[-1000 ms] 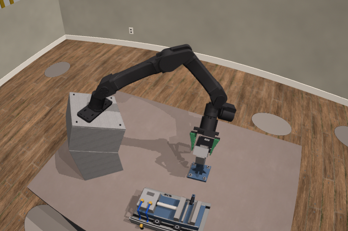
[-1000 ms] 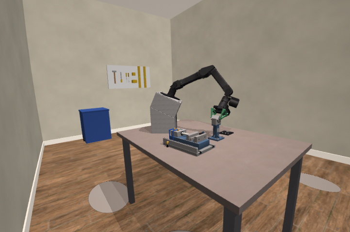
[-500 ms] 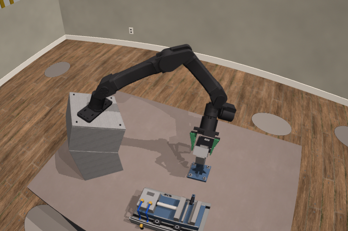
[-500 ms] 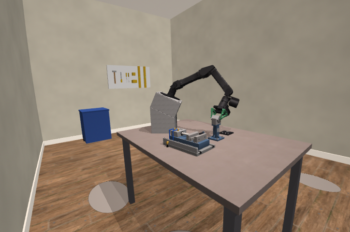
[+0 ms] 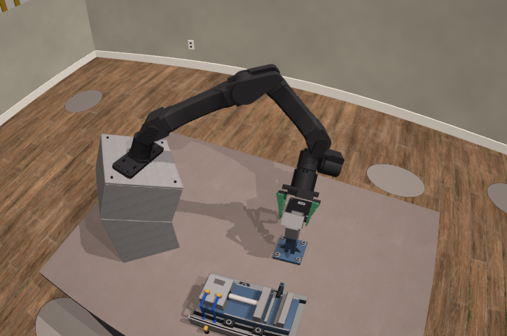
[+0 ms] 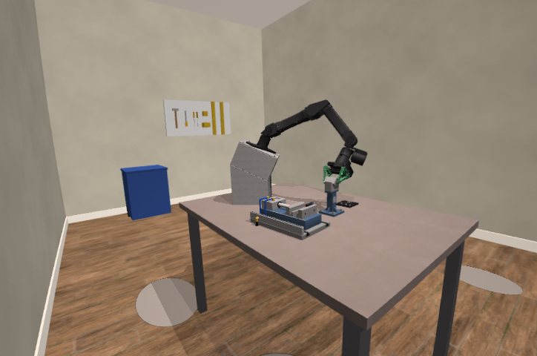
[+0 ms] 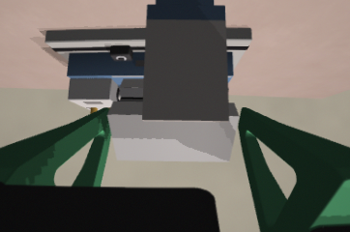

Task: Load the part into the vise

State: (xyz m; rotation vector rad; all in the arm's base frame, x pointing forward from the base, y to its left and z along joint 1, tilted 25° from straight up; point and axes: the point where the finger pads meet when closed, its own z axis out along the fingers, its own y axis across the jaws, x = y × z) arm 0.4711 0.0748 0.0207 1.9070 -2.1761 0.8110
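My hand is 10 mm above the part. Also, from my hand: black infeed plate (170 mm to the left, 160 mm below, 20 mm behind); then work stop rod (210 mm to the right, 70 mm below, 40 mm ahead); then piston rod (260 mm to the right, 80 mm below, 50 mm behind).
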